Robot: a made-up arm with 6 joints. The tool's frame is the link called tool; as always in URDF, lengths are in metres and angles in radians.
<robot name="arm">
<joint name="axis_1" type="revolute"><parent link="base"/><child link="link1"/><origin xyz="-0.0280 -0.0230 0.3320" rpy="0.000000 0.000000 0.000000"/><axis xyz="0 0 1"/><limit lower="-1.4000" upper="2.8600"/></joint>
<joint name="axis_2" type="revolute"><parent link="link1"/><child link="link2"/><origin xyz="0.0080 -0.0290 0.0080" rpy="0.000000 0.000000 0.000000"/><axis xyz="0 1 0"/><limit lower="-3.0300" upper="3.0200"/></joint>
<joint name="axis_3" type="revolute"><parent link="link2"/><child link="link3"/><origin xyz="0.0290 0.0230 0.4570" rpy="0.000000 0.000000 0.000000"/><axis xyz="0 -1 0"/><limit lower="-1.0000" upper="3.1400"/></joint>
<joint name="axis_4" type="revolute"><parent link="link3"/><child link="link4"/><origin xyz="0.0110 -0.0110 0.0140" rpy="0.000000 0.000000 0.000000"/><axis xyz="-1 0 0"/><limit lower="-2.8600" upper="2.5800"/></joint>
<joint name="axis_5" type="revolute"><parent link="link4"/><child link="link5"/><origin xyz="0.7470 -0.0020 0.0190" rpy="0.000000 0.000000 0.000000"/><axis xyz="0 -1 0"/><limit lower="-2.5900" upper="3.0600"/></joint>
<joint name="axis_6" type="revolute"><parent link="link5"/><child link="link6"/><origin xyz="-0.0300 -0.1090 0.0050" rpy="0.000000 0.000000 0.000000"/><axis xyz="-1 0 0"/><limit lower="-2.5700" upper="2.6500"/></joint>
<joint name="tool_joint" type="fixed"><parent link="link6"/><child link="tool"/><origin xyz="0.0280 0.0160 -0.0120" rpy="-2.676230 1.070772 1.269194"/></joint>
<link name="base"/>
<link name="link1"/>
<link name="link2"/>
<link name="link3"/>
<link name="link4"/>
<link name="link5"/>
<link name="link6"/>
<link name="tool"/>
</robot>
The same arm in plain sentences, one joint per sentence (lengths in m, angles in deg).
The arm has six revolute joints in a row. What follows holds with every joint at zero, and every direction is one of the base frame's. The first joint sits 0.028 m along -x and 0.023 m along -y and 0.332 m along +z from the base frame's origin and rotates about +z, from -80.21 to 163.87 deg. The second joint sits 0.008 m along +x and 0.029 m along -y and 0.008 m along +z from the first joint and rotates about +y, from -173.61 to 173.03 deg. The third joint sits 0.029 m along +x and 0.023 m along +y and 0.457 m along +z from the second joint and rotates about -y, from -57.3 to 179.91 deg. The fourth joint sits 0.011 m along +x and 0.011 m along -y and 0.014 m along +z from the third joint and rotates about -x, from -163.87 to 147.82 deg. The fifth joint sits 0.747 m along +x and 0.002 m along -y and 0.019 m along +z from the fourth joint and rotates about -y, from -148.4 to 175.33 deg. The sixth joint sits 0.03 m along -x and 0.109 m along -y and 0.005 m along +z from the fifth joint and rotates about -x, from -147.25 to 151.83 deg. The tool frame, which is the frame that the pose is given for, sits 0.028 m along +x and 0.016 m along +y and 0.012 m along -z from the sixth joint; its axes are the base frame's turned by roll -153.34, pitch 61.35 and yaw 72.72 deg (as in URDF: about the fixed x, then y, then z).
